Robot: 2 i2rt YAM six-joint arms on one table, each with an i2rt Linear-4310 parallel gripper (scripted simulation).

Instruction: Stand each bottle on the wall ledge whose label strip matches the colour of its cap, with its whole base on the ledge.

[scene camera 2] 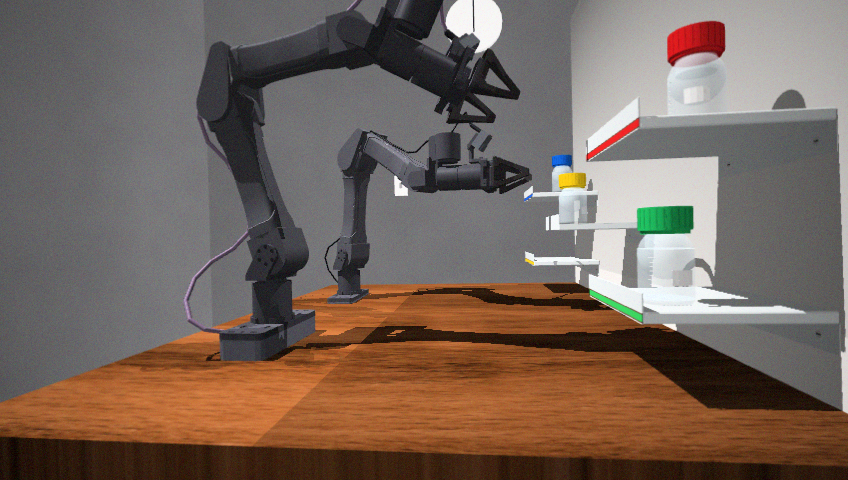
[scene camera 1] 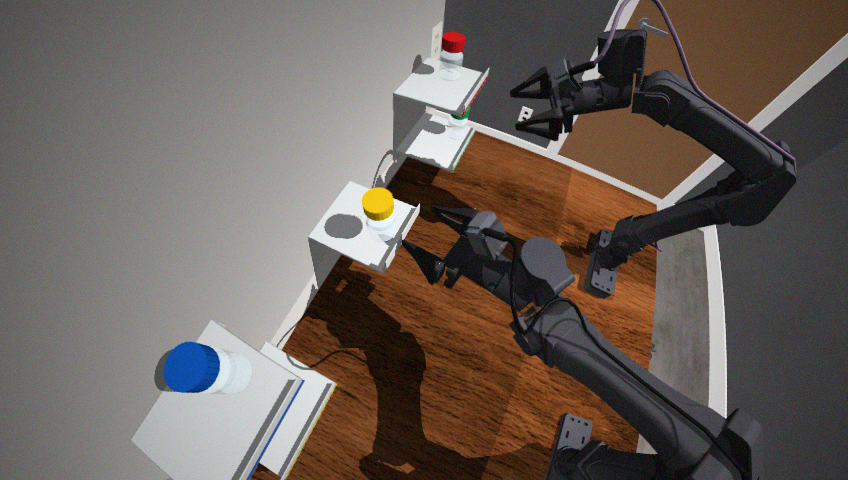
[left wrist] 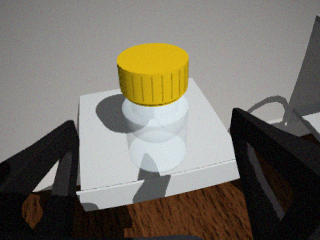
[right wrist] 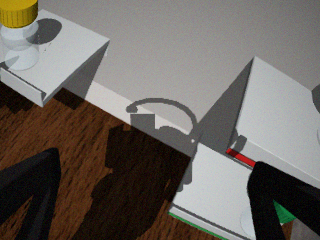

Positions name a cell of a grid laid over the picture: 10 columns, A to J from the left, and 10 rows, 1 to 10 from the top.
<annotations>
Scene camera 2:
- my left gripper: G4
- my right gripper: F3
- green-capped bottle: H6
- red-capped bottle: I2
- yellow-capped bottle: G5
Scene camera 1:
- my left gripper: E5
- my right gripper: G3
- blue-capped bottle: C8
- red-capped bottle: F2
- yellow-capped bottle: E5
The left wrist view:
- my left gripper: E6
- yellow-capped bottle: E4
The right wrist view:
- my right gripper: E8
</annotations>
